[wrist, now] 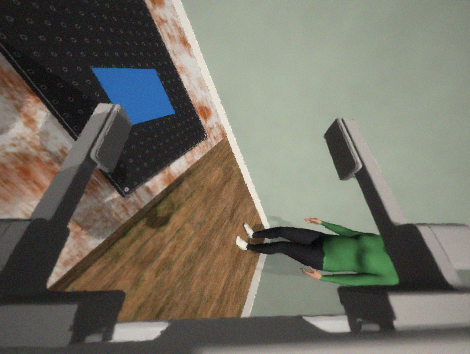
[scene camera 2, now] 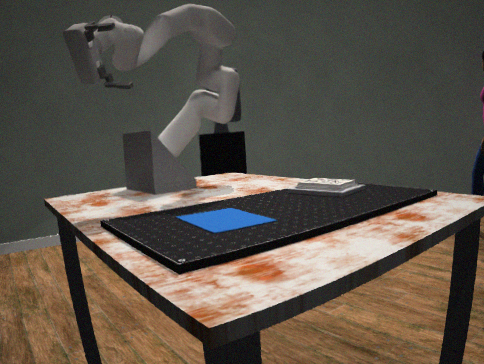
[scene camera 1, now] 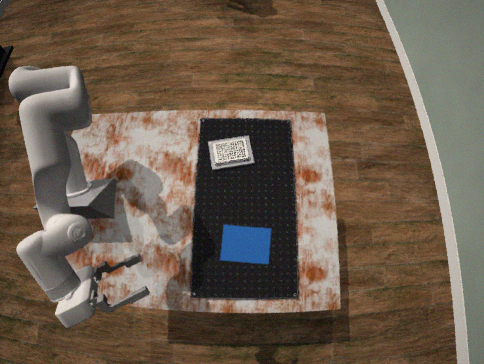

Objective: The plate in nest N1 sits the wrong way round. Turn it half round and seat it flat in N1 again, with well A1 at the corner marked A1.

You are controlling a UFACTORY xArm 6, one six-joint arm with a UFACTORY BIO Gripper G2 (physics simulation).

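Observation:
A pale well plate [scene camera 1: 231,149] [scene camera 2: 330,181] sits in a light grey nest [scene camera 1: 234,165] [scene camera 2: 356,189] at the far end of the black board. It looks flat; its well A1 and the nest's corner mark are too small to read. The plate and nest do not show in the wrist view. My gripper [scene camera 1: 139,275] [scene camera 2: 119,56] [wrist: 228,143] is wide open and empty. It is high up, off to the side of the board, at the opposite end from the plate, with the fingers pointing sideways.
The black perforated board [scene camera 1: 245,200] [scene camera 2: 150,243] [wrist: 145,165] lies on the rust-stained white table [scene camera 1: 317,225] [scene camera 2: 320,260]. A flat blue rectangle [scene camera 1: 246,244] [scene camera 2: 226,220] [wrist: 137,92] lies on the board, nearer the gripper's end. A person in green [wrist: 355,260] shows beyond the table.

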